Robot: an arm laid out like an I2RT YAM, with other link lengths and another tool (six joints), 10 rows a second.
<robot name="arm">
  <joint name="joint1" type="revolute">
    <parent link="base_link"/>
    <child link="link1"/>
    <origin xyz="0 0 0.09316" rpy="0 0 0"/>
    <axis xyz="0 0 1"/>
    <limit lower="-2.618" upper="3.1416"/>
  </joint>
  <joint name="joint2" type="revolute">
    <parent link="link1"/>
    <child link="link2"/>
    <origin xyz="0.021 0.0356 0.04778" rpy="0 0 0"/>
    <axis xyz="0 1 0"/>
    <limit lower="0" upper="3.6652"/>
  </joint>
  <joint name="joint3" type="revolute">
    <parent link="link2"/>
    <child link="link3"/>
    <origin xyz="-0.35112 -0.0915 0" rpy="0 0 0"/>
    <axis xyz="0 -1 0"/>
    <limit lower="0" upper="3.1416"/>
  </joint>
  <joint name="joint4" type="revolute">
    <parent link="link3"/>
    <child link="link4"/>
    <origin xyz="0.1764 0.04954 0.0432" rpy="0 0 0"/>
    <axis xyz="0 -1 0"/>
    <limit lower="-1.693" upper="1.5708"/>
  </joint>
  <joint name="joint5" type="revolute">
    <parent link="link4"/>
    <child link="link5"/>
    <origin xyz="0.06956 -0.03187 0.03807" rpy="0 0 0"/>
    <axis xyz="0 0 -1"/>
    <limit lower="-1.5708" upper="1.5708"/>
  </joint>
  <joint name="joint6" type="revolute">
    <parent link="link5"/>
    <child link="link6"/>
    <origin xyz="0.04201 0 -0.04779" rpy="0 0 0"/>
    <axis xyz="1 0 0"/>
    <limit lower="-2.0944" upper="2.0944"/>
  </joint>
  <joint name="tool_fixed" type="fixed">
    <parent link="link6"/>
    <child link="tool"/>
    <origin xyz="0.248 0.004 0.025" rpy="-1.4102 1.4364 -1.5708"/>
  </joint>
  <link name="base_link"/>
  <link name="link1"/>
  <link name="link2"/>
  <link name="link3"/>
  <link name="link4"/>
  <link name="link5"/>
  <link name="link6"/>
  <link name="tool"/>
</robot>
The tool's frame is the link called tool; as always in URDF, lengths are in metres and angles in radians.
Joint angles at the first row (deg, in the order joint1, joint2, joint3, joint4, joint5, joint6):
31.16 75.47 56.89 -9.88 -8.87 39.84
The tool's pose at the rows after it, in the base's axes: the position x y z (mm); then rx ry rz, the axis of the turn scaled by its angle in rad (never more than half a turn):
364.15, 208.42, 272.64, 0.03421, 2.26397, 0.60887
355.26, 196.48, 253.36, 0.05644, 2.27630, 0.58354
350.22, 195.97, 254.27, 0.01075, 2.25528, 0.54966
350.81, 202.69, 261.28, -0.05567, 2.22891, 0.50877
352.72, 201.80, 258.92, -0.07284, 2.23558, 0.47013
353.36, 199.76, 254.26, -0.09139, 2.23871, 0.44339
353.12, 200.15, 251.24, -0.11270, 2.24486, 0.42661
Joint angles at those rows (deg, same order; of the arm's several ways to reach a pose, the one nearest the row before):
32.52 74.22 50.01 -6.46 -6.27 41.46
32.92 72.67 44.87 -3.80 -4.71 42.10
34.68 71.42 43.90 -3.69 -2.60 40.20
37.04 71.50 45.31 -4.65 -0.15 37.53
37.88 72.07 46.55 -6.40 1.45 36.61
37.87 72.39 46.32 -6.56 1.93 35.41
37.88 72.77 46.69 -7.26 1.94 34.38

